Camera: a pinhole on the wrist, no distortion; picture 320 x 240 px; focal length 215.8 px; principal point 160.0 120.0 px. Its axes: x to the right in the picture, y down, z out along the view. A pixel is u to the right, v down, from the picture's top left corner.
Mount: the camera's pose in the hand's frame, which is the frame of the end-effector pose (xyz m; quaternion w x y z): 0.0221 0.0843 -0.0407 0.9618 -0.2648 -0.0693 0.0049
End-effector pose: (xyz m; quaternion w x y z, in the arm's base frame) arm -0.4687 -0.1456 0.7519 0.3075 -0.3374 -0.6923 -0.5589
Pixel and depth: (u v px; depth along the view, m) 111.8 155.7 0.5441
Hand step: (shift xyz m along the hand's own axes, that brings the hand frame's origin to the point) -0.1697 0.4329 0.3601
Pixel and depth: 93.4 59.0 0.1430
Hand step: -0.0421 0.1203 0.0957
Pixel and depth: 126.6 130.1 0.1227
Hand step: -0.0132 0.1508 0.0582
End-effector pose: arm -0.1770 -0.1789 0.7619 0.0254 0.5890 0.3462 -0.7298
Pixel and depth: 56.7 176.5 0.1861
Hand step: -0.0901 0.2167 0.0810
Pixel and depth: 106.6 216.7 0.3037
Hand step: -0.0899 0.3523 0.1383
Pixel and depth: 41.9 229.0 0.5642
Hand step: -0.3526 0.6021 0.2532
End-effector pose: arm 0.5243 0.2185 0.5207 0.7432 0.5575 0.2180 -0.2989
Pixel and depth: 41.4 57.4 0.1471
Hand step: -0.0791 0.1187 0.0956
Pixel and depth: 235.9 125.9 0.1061
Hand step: 0.0447 0.1425 0.0529
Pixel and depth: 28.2 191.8 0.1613
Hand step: -0.0959 0.2079 0.0562
